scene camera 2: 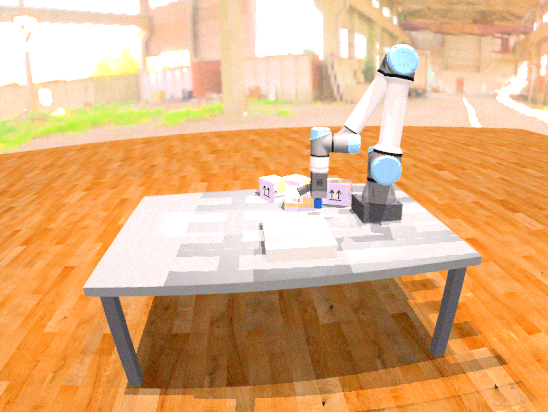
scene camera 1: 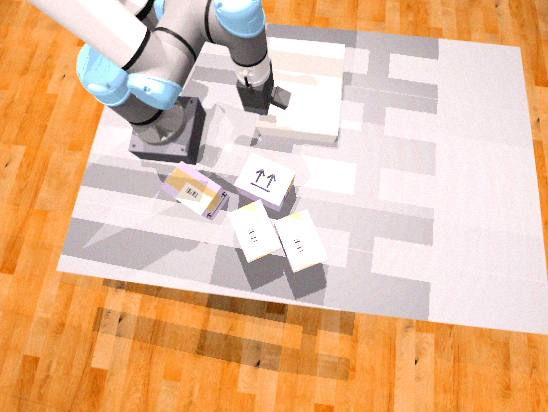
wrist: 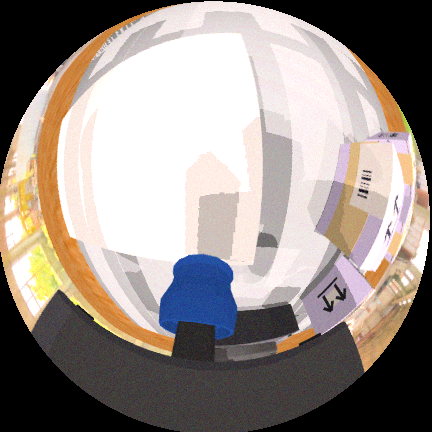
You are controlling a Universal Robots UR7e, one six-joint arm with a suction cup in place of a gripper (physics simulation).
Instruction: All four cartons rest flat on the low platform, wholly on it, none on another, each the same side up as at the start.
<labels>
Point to a low white platform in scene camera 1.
312, 71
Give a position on a low white platform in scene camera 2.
289, 236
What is the suction cup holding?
Nothing.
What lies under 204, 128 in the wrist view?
A low white platform.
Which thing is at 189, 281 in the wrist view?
The suction cup.
</labels>
